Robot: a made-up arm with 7 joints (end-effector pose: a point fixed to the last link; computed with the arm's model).
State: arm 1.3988 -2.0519 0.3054 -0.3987 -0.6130 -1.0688 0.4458
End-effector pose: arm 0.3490 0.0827 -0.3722 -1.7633 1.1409 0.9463
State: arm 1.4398 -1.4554 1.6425 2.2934 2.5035 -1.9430 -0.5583
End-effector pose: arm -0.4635 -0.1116 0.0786 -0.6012 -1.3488 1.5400
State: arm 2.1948 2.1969 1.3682 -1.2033 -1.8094 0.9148 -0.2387
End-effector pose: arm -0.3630 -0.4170 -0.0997 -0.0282 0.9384 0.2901
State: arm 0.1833 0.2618 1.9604 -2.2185 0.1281 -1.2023 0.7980
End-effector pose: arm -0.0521 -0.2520 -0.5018 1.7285 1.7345 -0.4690
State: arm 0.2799 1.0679 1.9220 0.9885 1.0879 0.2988 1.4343
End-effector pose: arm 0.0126 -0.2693 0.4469 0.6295 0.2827 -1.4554
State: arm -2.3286 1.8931 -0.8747 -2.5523 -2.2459 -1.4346 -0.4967
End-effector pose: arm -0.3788 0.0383 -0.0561 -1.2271 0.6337 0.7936
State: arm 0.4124 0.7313 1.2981 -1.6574 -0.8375 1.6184 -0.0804
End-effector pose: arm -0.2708 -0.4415 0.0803 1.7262 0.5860 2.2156
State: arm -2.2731 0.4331 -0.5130 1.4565 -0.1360 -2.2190 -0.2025
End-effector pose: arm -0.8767 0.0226 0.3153 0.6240 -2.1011 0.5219
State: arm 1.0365 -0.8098 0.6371 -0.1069 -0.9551 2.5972 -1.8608
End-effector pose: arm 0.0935 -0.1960 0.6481 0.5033 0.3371 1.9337
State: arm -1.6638 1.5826 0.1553 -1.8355 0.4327 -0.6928 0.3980
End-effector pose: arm -0.5233 -0.2790 -0.0295 2.3369 -0.0173 -0.7470
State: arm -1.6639 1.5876 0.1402 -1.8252 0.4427 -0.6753 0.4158
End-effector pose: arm -0.5345 -0.2883 -0.0220 2.3359 -0.0442 -0.7546
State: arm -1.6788 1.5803 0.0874 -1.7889 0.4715 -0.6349 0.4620
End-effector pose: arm -0.5627 -0.3144 -0.0091 2.3375 -0.1173 -0.7652
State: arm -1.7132 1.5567 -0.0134 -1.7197 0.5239 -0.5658 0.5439
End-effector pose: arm -0.6136 -0.3580 0.0137 2.3374 -0.2545 -0.7700
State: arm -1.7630 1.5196 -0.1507 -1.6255 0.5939 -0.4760 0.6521
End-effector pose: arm -0.6841 -0.4058 0.0483 2.3260 -0.4479 -0.7540
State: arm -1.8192 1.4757 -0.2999 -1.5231 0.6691 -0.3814 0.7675
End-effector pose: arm -0.7638 -0.4404 0.0898 2.2961 -0.6642 -0.7095
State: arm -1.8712 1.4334 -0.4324 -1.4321 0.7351 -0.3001 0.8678
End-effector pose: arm -0.8366 -0.4533 0.1273 2.2527 -0.8565 -0.6492
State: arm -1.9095 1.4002 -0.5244 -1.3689 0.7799 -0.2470 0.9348
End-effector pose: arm -0.8875 -0.4511 0.1506 2.2135 -0.9875 -0.5995
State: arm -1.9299 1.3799 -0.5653 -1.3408 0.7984 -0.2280 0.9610
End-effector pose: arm -0.9099 -0.4459 0.1555 2.1964 -1.0452 -0.5796
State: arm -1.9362 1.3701 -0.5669 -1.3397 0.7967 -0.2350 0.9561
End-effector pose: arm -0.9101 -0.4435 0.1467 2.2016 -1.0478 -0.5862
